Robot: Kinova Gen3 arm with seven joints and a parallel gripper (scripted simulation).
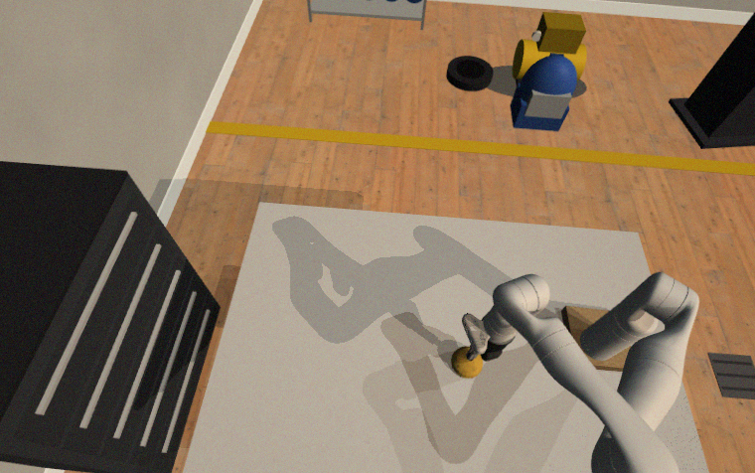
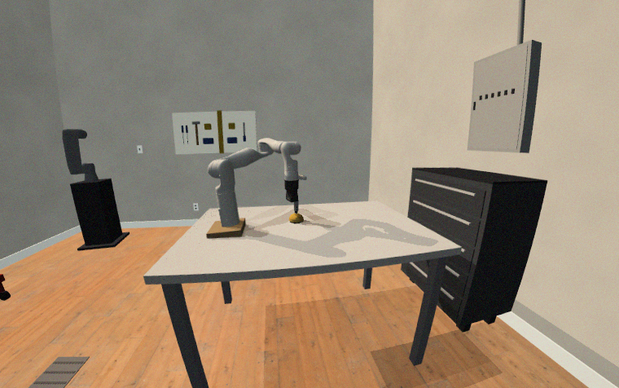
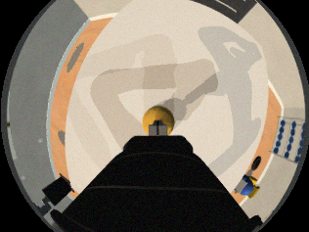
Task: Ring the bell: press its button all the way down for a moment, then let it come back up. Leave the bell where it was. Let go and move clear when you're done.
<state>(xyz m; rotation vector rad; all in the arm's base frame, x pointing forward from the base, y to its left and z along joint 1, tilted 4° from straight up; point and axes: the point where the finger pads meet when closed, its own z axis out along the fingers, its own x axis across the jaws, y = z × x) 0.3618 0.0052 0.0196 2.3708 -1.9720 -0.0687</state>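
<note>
My gripper is now 4 cm above the yellow dome bell.
</note>
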